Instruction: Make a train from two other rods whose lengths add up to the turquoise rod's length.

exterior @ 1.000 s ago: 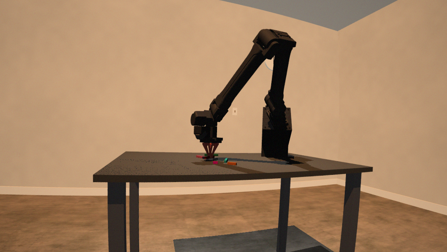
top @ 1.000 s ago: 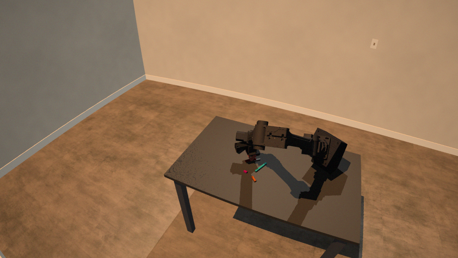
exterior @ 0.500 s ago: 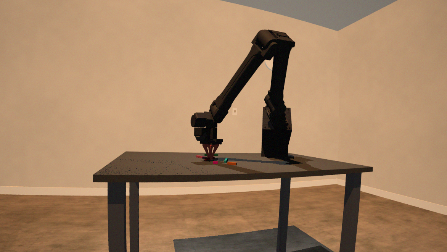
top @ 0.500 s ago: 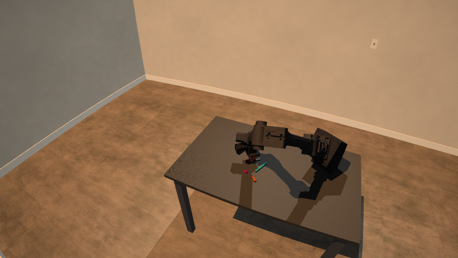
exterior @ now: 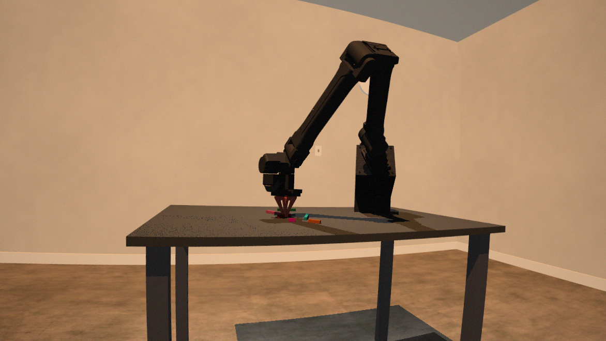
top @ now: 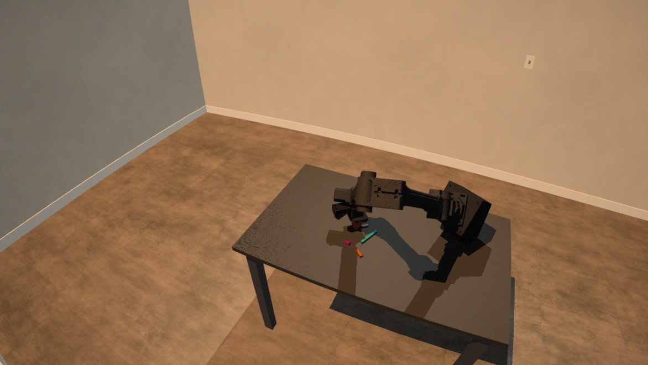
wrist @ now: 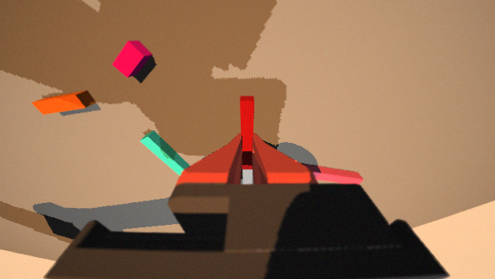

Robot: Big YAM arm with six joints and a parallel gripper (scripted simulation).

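Now: hand right at the red rod. The rest, counted from my hand: grey rod (4 cm to the right, 3 cm behind, 1 cm below); then turquoise rod (8 cm behind, 1 cm to the left, 1 cm below); then pink rod (8 cm to the right, 4 cm ahead, 1 cm below).
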